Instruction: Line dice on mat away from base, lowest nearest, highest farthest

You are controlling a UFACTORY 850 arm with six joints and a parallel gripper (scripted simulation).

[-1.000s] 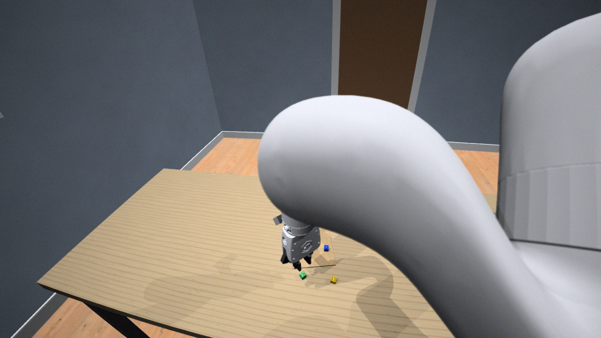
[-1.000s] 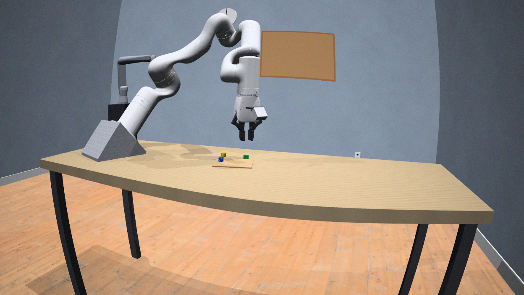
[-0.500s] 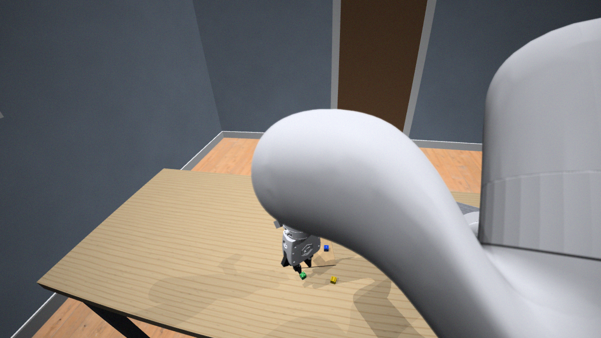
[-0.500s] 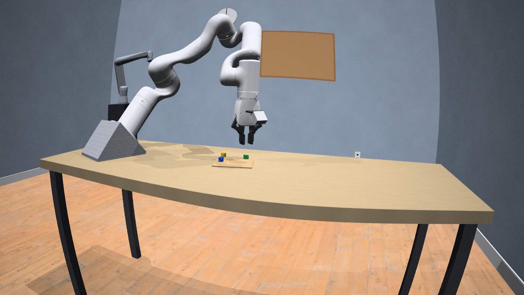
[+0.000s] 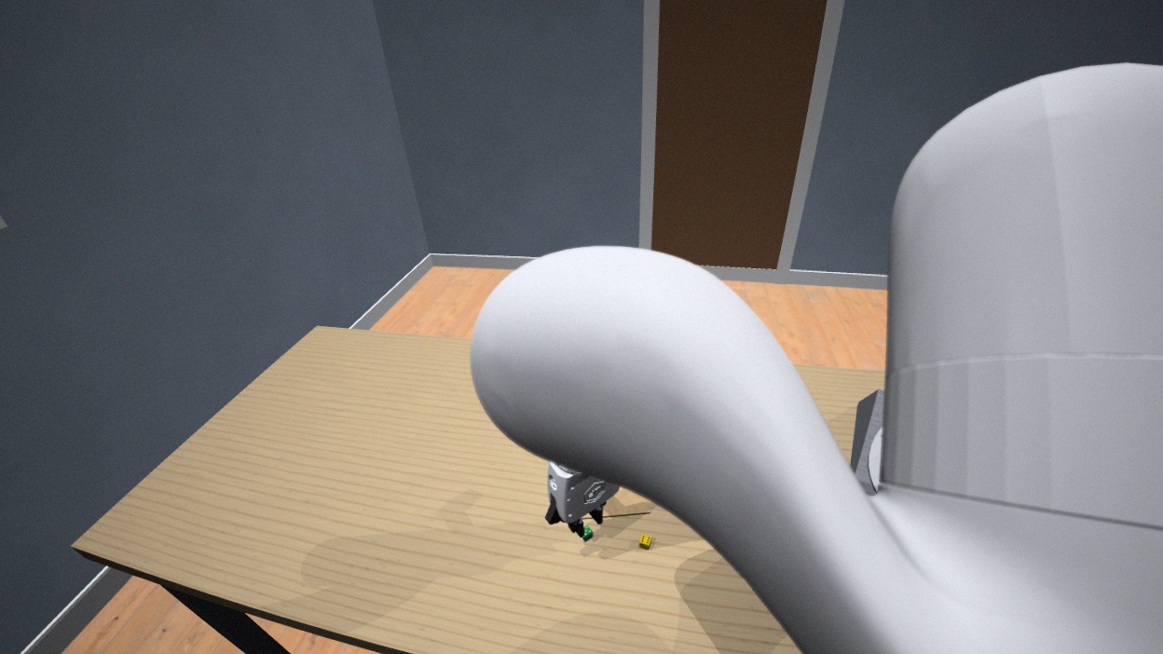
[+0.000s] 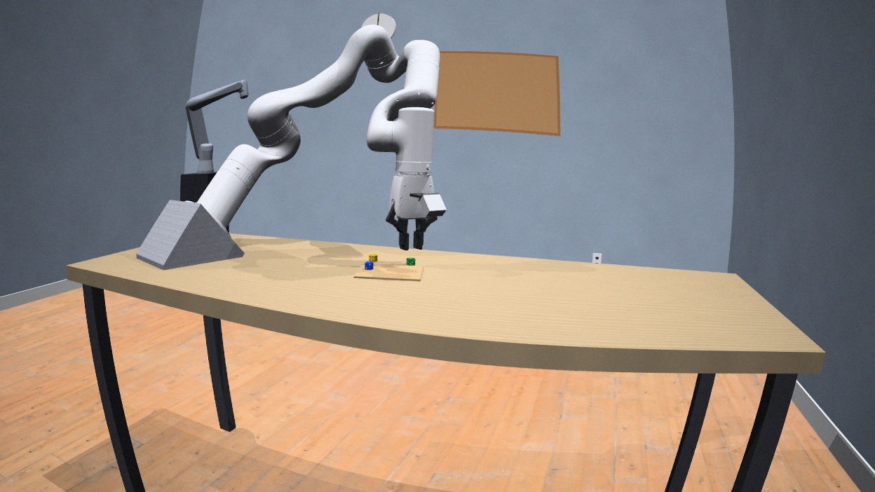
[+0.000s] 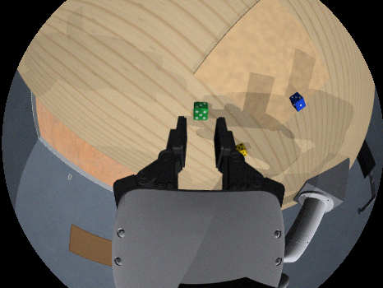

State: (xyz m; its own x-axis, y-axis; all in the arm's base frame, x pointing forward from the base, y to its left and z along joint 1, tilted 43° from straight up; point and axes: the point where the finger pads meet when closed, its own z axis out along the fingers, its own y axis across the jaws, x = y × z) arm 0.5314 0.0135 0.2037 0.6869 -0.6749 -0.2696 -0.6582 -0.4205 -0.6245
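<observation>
My gripper is now 50 mm above the green die. The rest, counted from my hand: yellow die 90 mm behind, 50 mm below; then blue die 60 mm behind, 110 mm to the right, 50 mm below; then tan mat 10 mm behind, 110 mm to the right, 60 mm below.
</observation>
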